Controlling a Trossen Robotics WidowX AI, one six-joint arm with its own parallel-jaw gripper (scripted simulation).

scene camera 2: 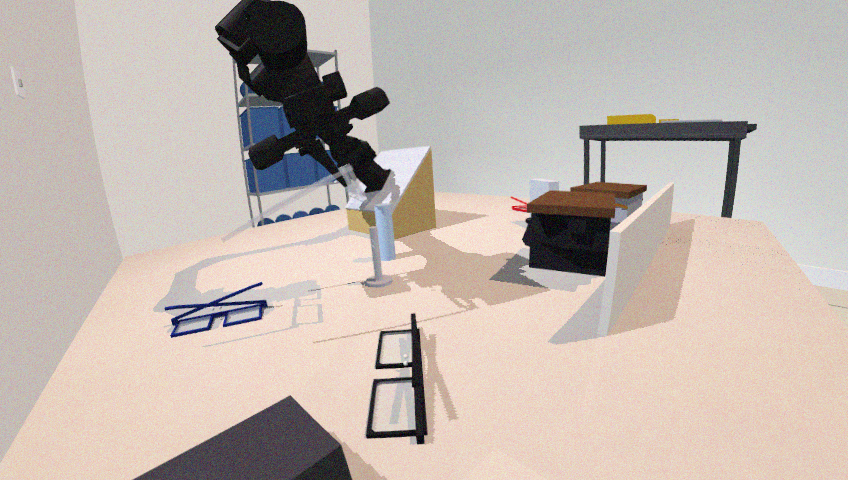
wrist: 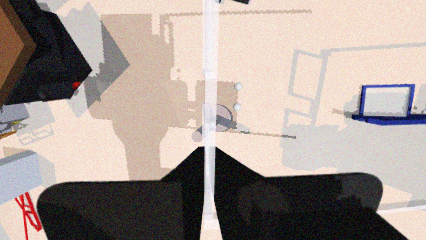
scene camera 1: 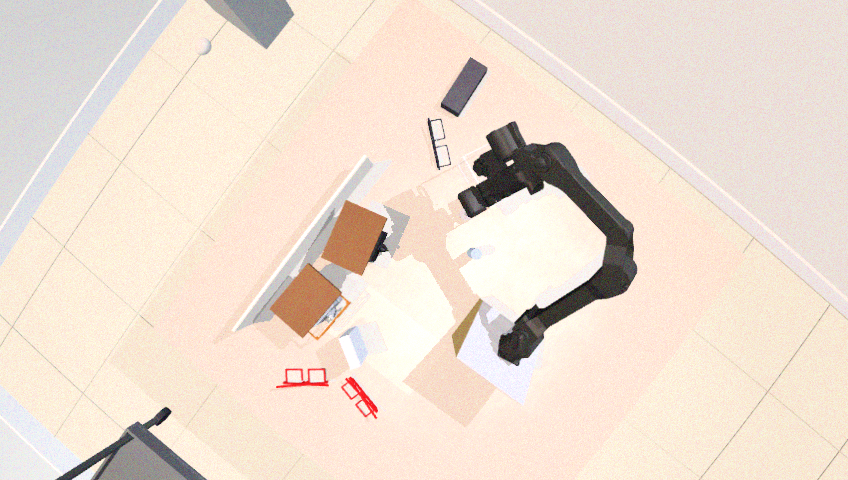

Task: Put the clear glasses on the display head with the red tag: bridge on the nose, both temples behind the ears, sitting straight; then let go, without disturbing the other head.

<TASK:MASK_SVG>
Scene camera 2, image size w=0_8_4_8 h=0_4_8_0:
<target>gripper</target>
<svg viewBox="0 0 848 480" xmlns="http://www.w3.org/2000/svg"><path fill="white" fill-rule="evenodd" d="M336 178L344 188L347 187L343 175ZM388 96L380 87L375 87L357 94L352 98L350 105L335 111L333 102L348 96L340 72L323 76L323 84L314 69L296 72L280 81L275 89L283 103L283 112L286 115L290 129L294 128L296 131L279 140L275 135L272 135L251 146L248 153L255 170L264 170L281 161L285 152L298 148L298 153L301 156L308 154L334 175L339 172L338 168L327 154L322 142L319 139L316 140L316 136L326 131L330 132L330 144L335 152L339 167L347 165L347 134L353 128L352 123L349 123L350 120L353 118L364 120L369 116L382 112L390 104Z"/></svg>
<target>clear glasses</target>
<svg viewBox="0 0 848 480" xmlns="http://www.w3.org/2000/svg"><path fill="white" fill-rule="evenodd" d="M369 201L349 163L339 167L339 172L336 174L330 174L273 207L262 211L249 219L248 223L236 228L220 239L222 243L225 243L253 224L264 220L283 207L342 175L350 197L364 204Z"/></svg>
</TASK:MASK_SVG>
